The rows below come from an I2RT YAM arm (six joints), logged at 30 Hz.
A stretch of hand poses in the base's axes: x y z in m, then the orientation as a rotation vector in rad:
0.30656 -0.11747 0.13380 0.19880 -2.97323 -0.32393
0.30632 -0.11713 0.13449 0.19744 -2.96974 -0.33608
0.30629 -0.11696 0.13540 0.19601 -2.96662 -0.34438
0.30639 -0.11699 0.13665 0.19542 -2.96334 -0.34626
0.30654 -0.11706 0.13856 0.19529 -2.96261 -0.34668
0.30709 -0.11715 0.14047 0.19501 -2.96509 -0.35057
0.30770 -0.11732 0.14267 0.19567 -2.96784 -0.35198
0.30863 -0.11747 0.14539 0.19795 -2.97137 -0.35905
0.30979 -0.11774 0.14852 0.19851 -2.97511 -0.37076
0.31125 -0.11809 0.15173 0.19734 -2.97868 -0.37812
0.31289 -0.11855 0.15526 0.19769 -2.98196 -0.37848
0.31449 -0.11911 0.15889 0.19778 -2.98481 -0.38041
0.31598 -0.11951 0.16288 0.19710 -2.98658 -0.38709
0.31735 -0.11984 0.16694 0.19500 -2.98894 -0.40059
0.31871 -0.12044 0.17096 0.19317 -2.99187 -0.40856
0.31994 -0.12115 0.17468 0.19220 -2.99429 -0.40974
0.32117 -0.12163 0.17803 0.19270 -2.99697 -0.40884
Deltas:
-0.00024 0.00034 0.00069 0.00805 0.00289 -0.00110
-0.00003 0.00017 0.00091 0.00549 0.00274 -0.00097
0.00010 -0.00003 0.00125 0.00127 0.00318 0.00000
0.00015 -0.00007 0.00191 0.00028 0.00071 0.00000
0.00055 -0.00009 0.00191 0.00254 -0.00266 -0.00081
0.00061 -0.00017 0.00220 0.00093 -0.00289 -0.00008
0.00093 -0.00015 0.00272 0.00476 -0.00427 0.00050
0.00116 -0.00027 0.00313 0.00774 -0.00458 -0.00094
0.00146 -0.00035 0.00321 0.00475 -0.00388 -0.00177
0.00164 -0.00046 0.00353 0.00019 -0.00330 -0.00033
0.00160 -0.00056 0.00363 0.00122 -0.00295 -0.00052
0.00149 -0.00040 0.00399 0.00435 -0.00215 -0.00111
0.00137 -0.00033 0.00406 0.00877 -0.00310 -0.00251
0.00136 -0.00060 0.00402 0.00510 -0.00327 -0.00212
0.00123 -0.00071 0.00372 0.00067 -0.00233 -0.00110
0.00123 -0.00048 0.00335 -0.00065 -0.00262 -0.00009

